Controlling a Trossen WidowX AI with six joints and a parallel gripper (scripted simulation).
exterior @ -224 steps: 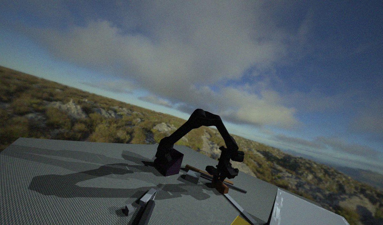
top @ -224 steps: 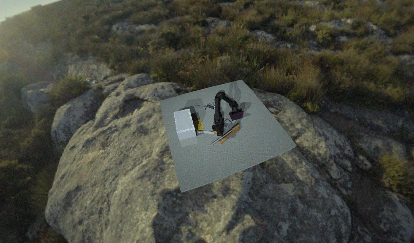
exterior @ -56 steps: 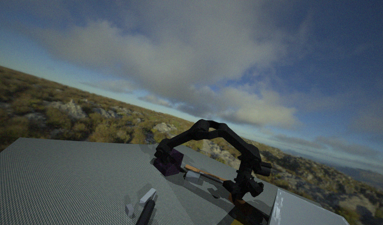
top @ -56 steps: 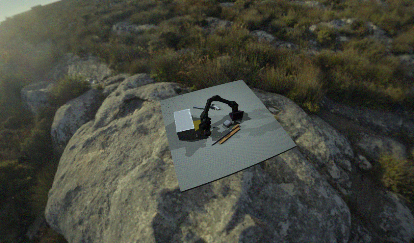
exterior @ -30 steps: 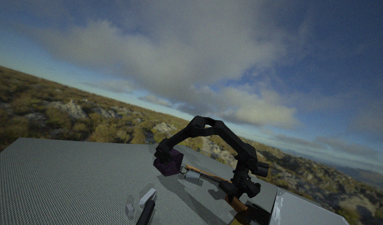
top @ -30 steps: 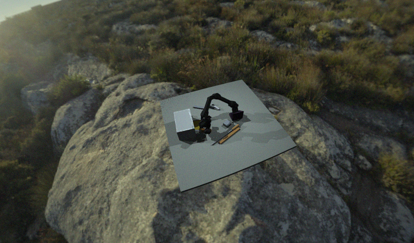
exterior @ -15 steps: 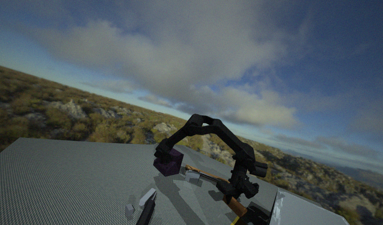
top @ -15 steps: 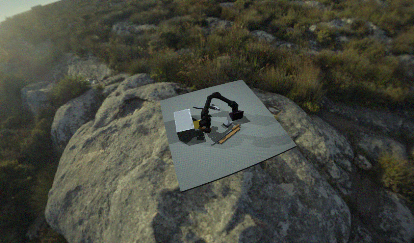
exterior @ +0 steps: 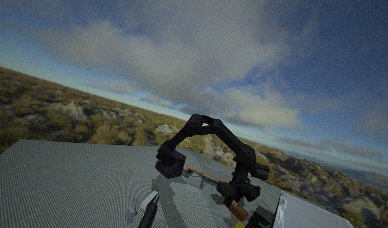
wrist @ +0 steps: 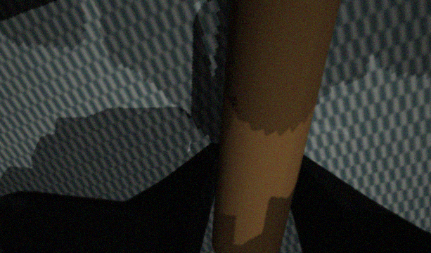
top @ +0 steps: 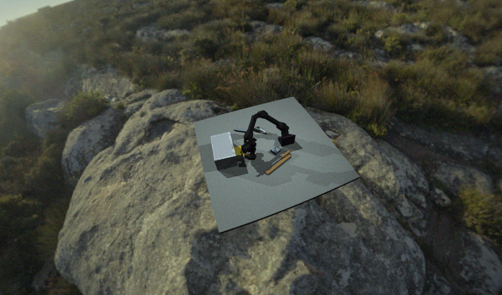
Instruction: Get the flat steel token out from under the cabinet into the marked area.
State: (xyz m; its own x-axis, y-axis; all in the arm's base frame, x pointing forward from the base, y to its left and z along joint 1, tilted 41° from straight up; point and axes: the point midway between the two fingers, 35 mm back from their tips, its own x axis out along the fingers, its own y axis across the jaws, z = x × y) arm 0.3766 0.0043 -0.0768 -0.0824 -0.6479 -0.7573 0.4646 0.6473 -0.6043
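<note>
Right now the grey block is 220 mm behind my gripper tip, 30 mm to the left of it and 10 mm above it. The rest, counted from my gripper tip: grey bar: 260 mm to the right, 230 mm behind; then small grey cube: 340 mm to the right, 210 mm behind; then wooden stick: 180 mm to the left, 180 mm behind.
</note>
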